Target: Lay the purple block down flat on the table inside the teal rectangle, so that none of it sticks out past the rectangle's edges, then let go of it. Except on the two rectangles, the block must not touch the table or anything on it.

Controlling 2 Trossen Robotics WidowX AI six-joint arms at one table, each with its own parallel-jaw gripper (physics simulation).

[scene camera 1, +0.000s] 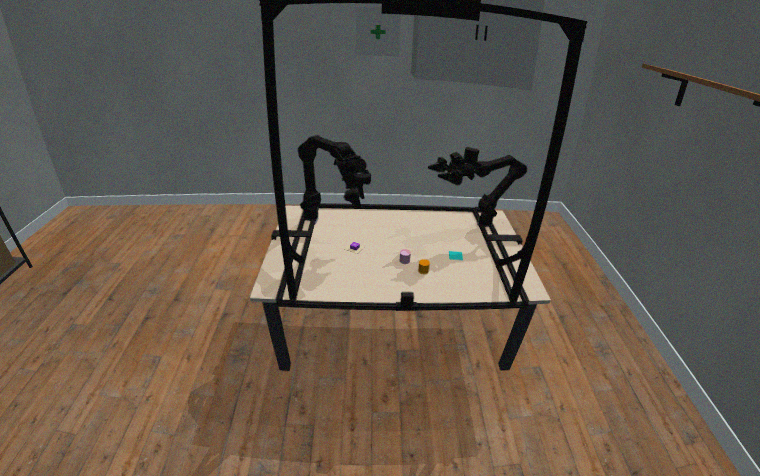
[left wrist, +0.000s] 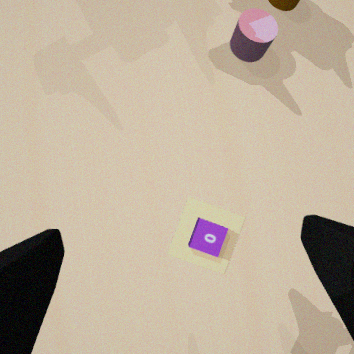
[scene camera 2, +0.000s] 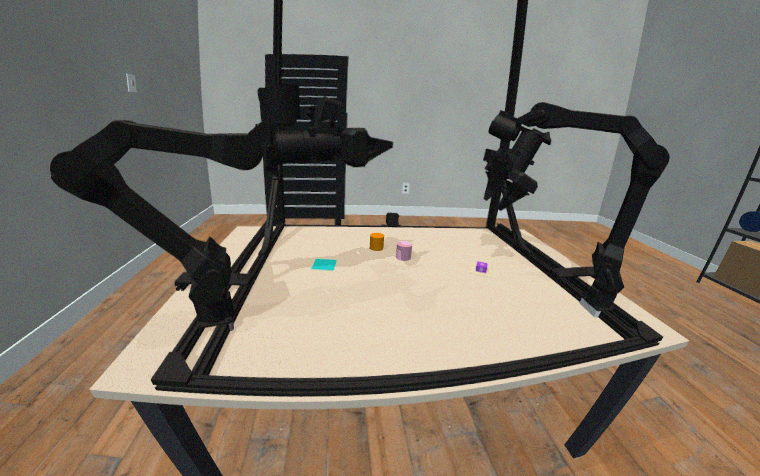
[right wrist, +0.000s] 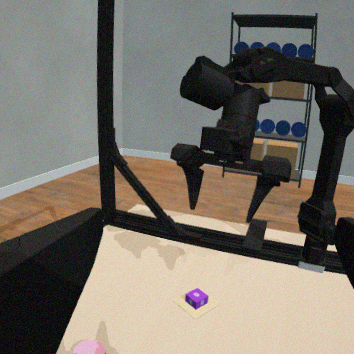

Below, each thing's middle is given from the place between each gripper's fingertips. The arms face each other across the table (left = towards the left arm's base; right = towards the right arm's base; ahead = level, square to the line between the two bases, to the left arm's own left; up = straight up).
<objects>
I see my left gripper 30 mm past the pale rectangle (left wrist: 193,208), 30 mm to the right of it and 210 mm above it. Round my left hand: pink cylinder (left wrist: 252,35) (120 mm behind, 190 mm to the right, 190 mm below).
Right now my right hand is 190 mm past the pink cylinder, 110 mm to the right of it and 320 mm above it. From my right hand the other things lie so: pale rectangle: 100 mm behind, 330 mm to the left, 340 mm below.
</objects>
